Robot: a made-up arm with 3 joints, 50 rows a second.
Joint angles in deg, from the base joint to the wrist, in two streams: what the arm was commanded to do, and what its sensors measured. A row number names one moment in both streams.
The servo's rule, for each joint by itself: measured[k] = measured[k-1] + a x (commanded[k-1-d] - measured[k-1]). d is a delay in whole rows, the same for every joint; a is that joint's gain. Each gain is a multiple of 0.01, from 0.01 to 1. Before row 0 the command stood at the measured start. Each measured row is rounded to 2 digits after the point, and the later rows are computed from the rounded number. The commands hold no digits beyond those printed.
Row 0, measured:
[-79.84, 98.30, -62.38]
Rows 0 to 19, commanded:
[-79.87, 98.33, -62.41]
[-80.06, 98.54, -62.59]
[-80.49, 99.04, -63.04]
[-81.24, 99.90, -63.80]
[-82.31, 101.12, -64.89]
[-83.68, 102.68, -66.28]
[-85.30, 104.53, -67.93]
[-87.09, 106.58, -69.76]
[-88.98, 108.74, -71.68]
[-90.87, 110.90, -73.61]
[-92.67, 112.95, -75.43]
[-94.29, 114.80, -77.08]
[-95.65, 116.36, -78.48]
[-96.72, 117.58, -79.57]
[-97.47, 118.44, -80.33]
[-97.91, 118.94, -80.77]
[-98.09, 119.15, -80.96]
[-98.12, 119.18, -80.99]
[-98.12, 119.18, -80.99]
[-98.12, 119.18, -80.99]
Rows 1 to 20, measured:
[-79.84, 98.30, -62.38]
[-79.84, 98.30, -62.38]
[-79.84, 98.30, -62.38]
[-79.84, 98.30, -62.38]
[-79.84, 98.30, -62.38]
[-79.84, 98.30, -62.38]
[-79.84, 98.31, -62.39]
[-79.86, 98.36, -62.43]
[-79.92, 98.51, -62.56]
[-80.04, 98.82, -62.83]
[-80.24, 99.33, -63.28]
[-80.55, 100.07, -63.94]
[-80.98, 101.05, -64.82]
[-81.53, 102.27, -65.91]
[-82.20, 103.69, -67.18]
[-82.98, 105.28, -68.59]
[-83.85, 106.97, -70.09]
[-84.79, 108.69, -71.63]
[-85.77, 110.38, -73.14]
[-86.76, 111.96, -74.55]
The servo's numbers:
d 6
a 0.09 0.22 0.22

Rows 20 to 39, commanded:
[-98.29, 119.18, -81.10]
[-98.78, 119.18, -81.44]
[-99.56, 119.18, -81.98]
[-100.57, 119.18, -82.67]
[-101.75, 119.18, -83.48]
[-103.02, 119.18, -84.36]
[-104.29, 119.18, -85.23]
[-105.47, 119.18, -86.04]
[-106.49, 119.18, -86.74]
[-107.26, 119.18, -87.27]
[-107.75, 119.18, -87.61]
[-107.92, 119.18, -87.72]
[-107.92, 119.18, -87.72]
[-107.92, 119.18, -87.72]
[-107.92, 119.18, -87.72]
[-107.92, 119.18, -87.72]
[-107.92, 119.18, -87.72]
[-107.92, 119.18, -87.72]
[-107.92, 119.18, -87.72]
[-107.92, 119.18, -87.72]
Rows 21 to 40, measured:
[-87.72, 113.39, -75.82]
[-88.64, 114.61, -76.91]
[-89.49, 115.61, -77.80]
[-90.27, 116.40, -78.50]
[-90.98, 117.01, -79.05]
[-91.62, 117.49, -79.48]
[-92.22, 117.86, -79.84]
[-92.81, 118.15, -80.19]
[-93.42, 118.38, -80.58]
[-94.06, 118.56, -81.04]
[-94.75, 118.70, -81.58]
[-95.49, 118.81, -82.19]
[-96.28, 118.89, -82.86]
[-97.11, 118.95, -83.56]
[-97.95, 119.00, -84.26]
[-98.79, 119.04, -84.92]
[-99.60, 119.07, -85.51]
[-100.35, 119.09, -86.00]
[-101.03, 119.11, -86.38]
[-101.65, 119.13, -86.67]

